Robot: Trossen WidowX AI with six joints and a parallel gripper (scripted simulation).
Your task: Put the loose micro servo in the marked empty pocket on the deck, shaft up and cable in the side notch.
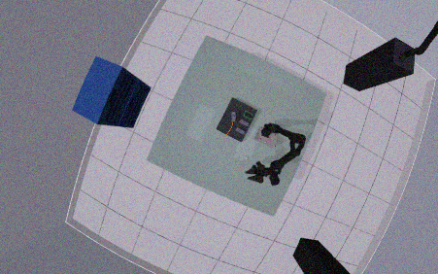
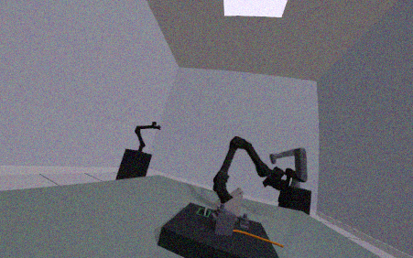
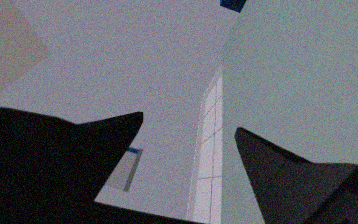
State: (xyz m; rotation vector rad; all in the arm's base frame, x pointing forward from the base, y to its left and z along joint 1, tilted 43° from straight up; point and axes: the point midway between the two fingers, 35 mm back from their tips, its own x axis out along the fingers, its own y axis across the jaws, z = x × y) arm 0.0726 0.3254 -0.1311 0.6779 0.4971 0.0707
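My gripper tip is now 400 mm to the left of the dark deck, 210 mm short of it and 170 mm above it.
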